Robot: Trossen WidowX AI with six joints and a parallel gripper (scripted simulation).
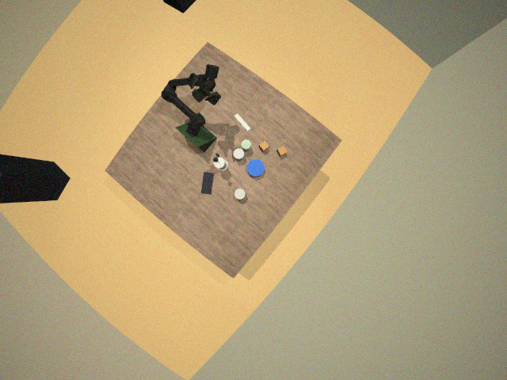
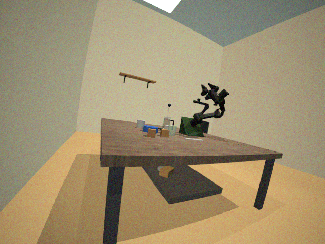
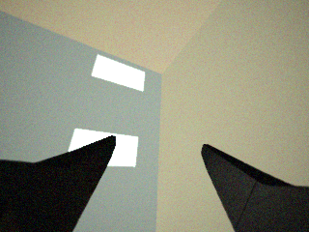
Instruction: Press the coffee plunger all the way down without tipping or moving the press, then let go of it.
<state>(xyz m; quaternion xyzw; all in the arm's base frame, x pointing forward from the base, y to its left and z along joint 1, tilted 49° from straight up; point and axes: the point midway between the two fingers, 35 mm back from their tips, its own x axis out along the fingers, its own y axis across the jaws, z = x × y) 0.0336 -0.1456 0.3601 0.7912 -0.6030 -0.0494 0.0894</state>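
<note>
My gripper tip is now 200 mm short of the coffee press, 190 mm to the left of it and 360 mm above it. Round my gripper tip: blue disc: 410 mm ahead, 80 mm to the right, 460 mm below; then white strip: 140 mm ahead, 130 mm to the left, 480 mm below; then pale green cup: 270 mm ahead, 10 mm to the left, 440 mm below.
</note>
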